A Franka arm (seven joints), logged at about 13 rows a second.
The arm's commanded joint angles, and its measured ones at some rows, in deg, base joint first. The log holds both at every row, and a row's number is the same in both.
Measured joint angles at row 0:
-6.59 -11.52 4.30 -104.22 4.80 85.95 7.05
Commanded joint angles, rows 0 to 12:
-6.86 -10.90 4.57 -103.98 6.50 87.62 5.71
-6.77 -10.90 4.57 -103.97 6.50 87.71 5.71
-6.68 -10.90 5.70 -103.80 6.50 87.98 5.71
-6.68 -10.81 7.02 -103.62 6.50 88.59 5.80
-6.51 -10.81 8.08 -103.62 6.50 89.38 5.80
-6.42 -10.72 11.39 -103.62 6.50 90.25 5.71
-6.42 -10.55 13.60 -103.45 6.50 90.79 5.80
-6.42 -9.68 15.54 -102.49 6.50 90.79 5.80
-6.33 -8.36 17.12 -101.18 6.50 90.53 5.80
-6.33 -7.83 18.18 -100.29 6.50 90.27 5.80
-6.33 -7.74 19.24 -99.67 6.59 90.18 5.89
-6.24 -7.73 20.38 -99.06 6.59 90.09 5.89
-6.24 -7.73 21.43 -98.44 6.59 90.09 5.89
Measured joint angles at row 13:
-6.22 -9.01 20.14 -101.56 5.51 90.95 6.58
